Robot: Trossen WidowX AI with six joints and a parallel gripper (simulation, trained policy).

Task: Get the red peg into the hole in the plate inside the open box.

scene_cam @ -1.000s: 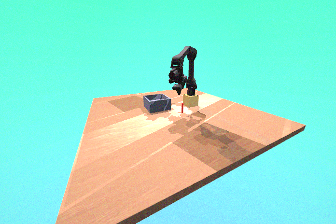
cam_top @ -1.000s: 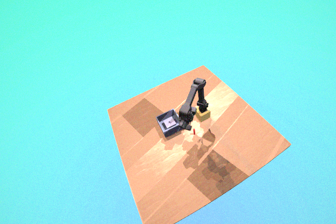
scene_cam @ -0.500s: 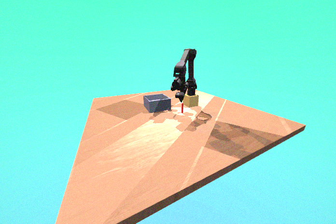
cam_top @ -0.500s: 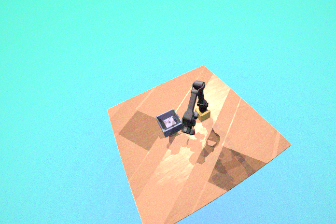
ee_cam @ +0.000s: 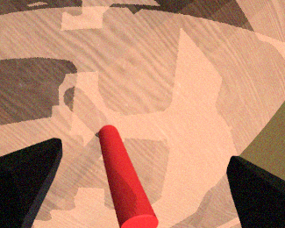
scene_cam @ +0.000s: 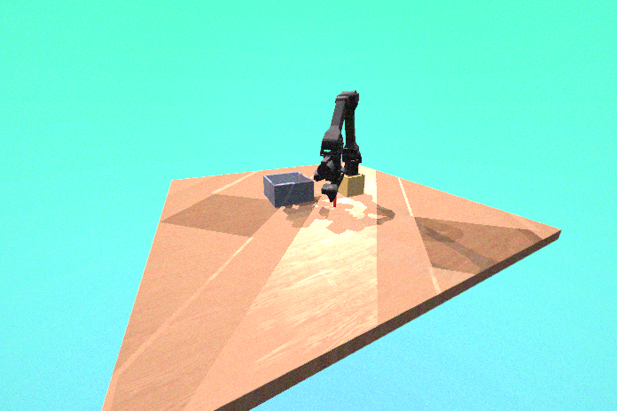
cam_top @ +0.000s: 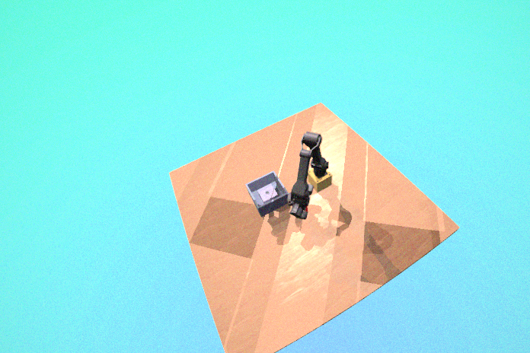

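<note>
My gripper tip is now 20 mm to the right of the red peg. From my gripper tip the other things lie so: plate 160 mm ahead, 170 mm to the right; then grey-blue box 160 mm ahead, 170 mm to the right, 20 mm below.
</note>
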